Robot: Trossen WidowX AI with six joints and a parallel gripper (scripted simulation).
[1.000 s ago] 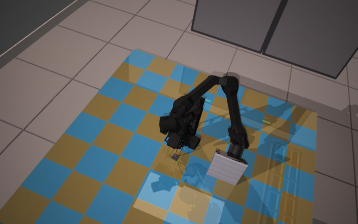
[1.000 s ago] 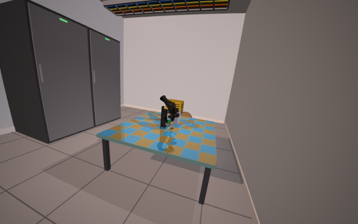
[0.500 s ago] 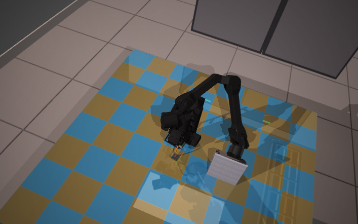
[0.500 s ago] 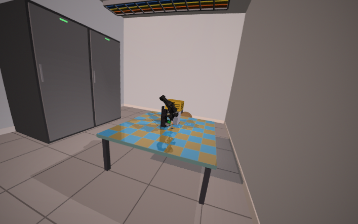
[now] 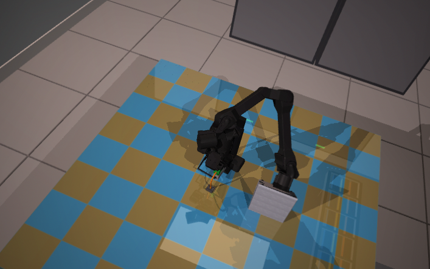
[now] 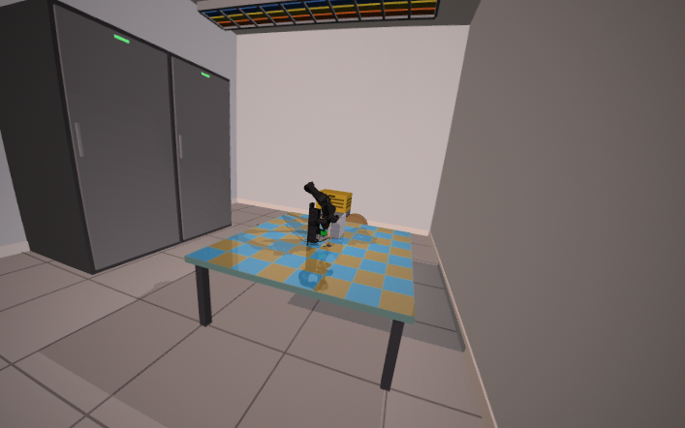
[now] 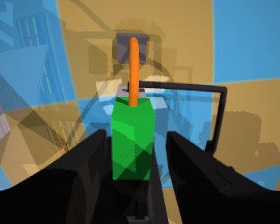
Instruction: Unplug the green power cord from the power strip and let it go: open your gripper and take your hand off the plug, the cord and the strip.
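Now: the green plug 3 cm to the right of my gripper tip and 1 cm below it.
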